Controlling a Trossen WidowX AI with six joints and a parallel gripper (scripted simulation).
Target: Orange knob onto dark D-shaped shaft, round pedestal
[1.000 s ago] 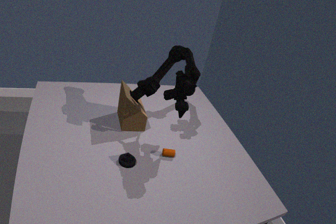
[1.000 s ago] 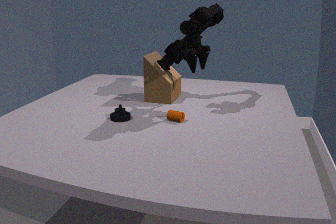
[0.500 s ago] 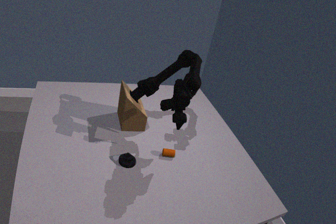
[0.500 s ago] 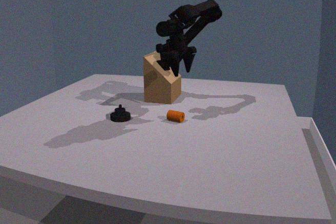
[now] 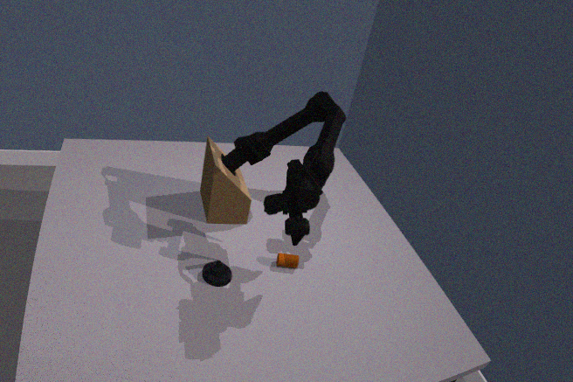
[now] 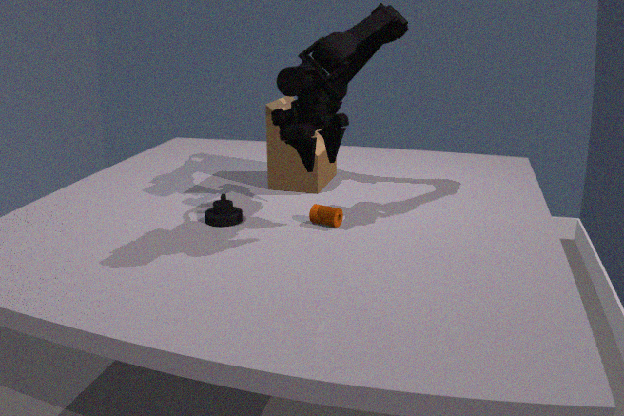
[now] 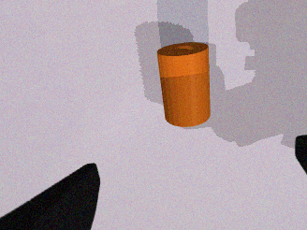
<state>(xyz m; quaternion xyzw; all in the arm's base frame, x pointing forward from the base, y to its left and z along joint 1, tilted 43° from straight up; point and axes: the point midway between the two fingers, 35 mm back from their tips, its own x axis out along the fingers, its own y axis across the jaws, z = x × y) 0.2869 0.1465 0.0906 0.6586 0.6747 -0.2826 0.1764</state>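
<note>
My gripper tip is now 1 cm past the orange knob, 1 cm to the right of it and 11 cm above it. Also, from my gripper tip: dark round pedestal 6 cm ahead, 21 cm to the right, 10 cm below.
</note>
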